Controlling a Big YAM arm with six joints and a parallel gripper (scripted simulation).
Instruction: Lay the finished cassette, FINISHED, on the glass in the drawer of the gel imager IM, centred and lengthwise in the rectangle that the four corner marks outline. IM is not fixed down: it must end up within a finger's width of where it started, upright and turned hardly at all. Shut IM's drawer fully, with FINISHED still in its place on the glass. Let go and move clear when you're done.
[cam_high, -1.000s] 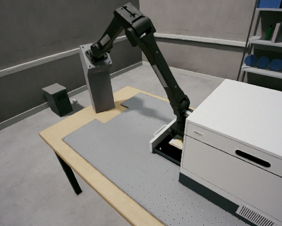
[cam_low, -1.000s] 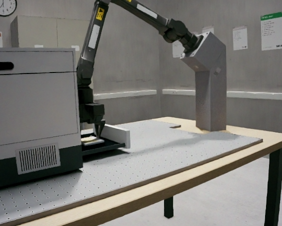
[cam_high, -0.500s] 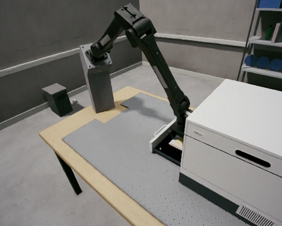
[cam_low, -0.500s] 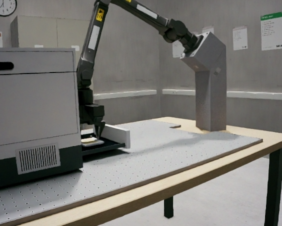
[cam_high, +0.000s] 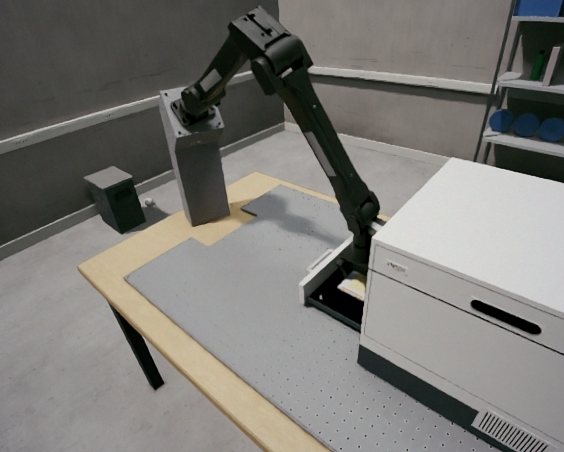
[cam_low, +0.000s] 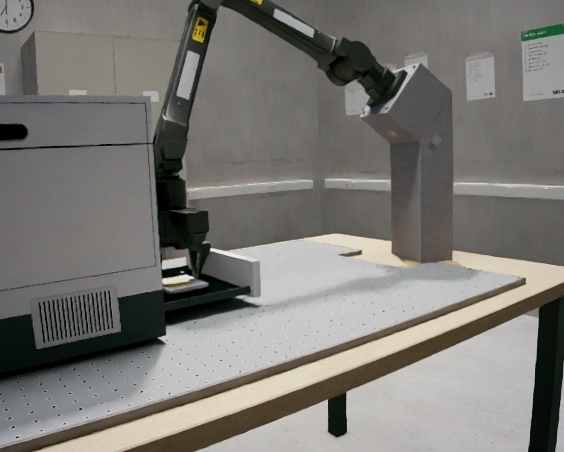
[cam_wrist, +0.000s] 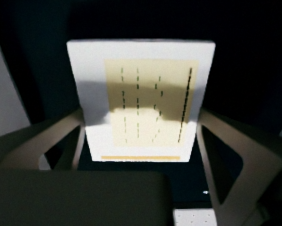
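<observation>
My gripper is now 1 cm to the left of the cassette and 1 cm above it. From my hand the other things lie so: drawer: 2 cm ahead.
</observation>
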